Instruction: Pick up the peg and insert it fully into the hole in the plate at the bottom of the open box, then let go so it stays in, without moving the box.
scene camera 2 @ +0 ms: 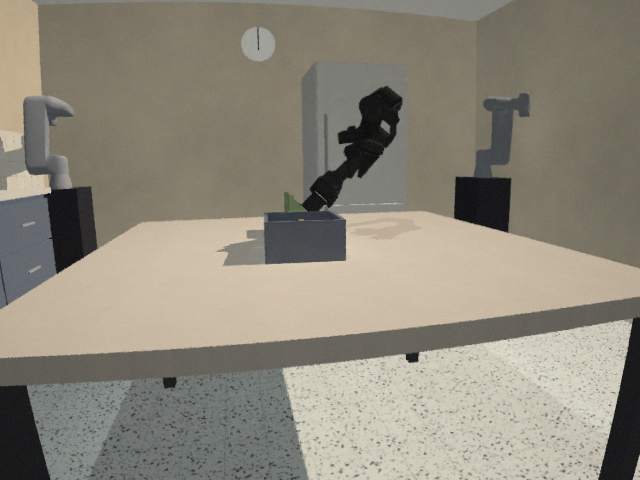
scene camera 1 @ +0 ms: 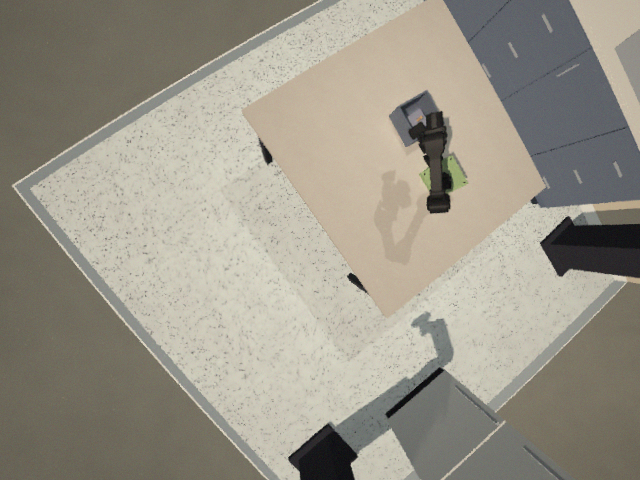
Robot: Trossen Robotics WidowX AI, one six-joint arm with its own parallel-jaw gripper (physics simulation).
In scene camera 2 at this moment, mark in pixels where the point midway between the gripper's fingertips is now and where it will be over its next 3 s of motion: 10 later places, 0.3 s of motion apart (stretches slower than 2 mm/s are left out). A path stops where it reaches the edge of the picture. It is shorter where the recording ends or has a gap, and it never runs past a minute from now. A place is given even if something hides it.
The gripper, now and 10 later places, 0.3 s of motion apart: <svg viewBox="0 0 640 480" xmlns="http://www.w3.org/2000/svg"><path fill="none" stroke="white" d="M354 177L336 184L331 185L308 194L298 196L283 204L284 204L286 204L287 204L286 204L285 211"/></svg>
